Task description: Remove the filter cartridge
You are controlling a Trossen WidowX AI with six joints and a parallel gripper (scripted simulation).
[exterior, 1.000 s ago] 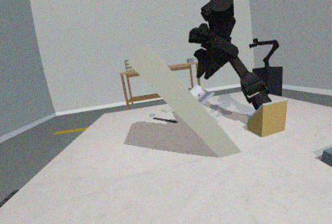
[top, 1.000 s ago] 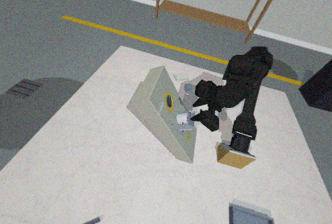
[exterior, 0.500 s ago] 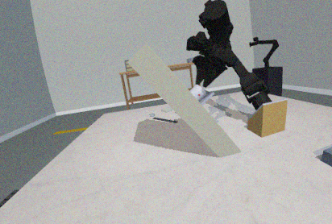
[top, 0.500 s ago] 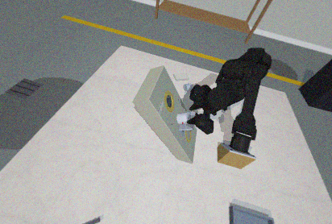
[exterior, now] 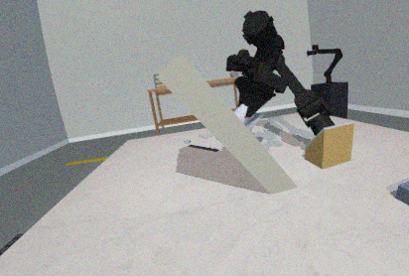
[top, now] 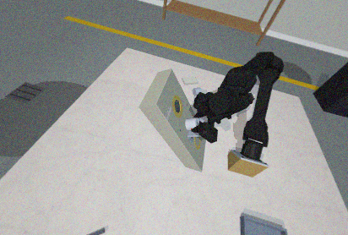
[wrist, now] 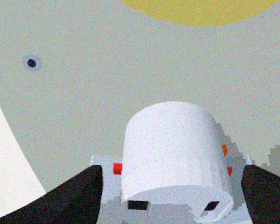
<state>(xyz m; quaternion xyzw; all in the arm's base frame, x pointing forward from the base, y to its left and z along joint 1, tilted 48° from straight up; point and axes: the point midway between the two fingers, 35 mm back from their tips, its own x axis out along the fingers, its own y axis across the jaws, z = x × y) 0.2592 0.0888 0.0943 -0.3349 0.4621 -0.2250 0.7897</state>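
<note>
My gripper tip is now 40 mm short of the grey-green service panel and 20 mm above it. From my gripper tip the other things lie so: round filter cartridge: right at my gripper tip; then flat white piece: 30 mm ahead, 480 mm to the right, 180 mm below; then grey-blue tray: 320 mm behind, 300 mm to the left, 170 mm below.
</note>
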